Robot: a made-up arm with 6 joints.
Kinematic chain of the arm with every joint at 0, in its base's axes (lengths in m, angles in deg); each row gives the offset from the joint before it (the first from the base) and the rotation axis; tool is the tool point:
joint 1: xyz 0 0 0.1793 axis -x
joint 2: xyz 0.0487 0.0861 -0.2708 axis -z
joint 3: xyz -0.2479 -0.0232 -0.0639 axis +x
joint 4: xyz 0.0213 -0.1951 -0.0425 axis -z
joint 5: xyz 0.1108 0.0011 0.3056 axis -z
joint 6: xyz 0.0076 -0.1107 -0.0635 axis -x
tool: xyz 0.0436 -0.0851 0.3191
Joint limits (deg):
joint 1: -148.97..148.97
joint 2: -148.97..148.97
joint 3: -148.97..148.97
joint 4: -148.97..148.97
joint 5: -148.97..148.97
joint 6: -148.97..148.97
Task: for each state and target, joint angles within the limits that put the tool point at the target. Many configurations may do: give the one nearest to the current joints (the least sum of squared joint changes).
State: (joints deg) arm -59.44 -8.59 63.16 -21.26 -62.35 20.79
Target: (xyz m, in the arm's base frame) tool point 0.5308 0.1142 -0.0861
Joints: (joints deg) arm -65.29 -50.65 60.07 -16.31 -60.71 -1.46
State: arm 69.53 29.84 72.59 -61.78 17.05 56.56
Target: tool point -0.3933 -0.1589 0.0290
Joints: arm 63.10 49.11 80.45 -60.59 14.87 79.23
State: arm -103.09 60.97 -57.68 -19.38 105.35 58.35
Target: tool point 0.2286 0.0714 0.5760
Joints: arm -83.05 35.34 -70.66 -29.15 103.30 50.92
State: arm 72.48 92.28 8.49 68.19 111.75 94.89
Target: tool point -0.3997 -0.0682 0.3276
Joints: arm 81.04 51.81 -0.47 49.73 97.91 89.68
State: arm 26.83 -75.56 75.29 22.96 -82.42 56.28
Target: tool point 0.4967 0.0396 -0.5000
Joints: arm -3.55 -92.18 107.65 29.46 -78.92 36.79
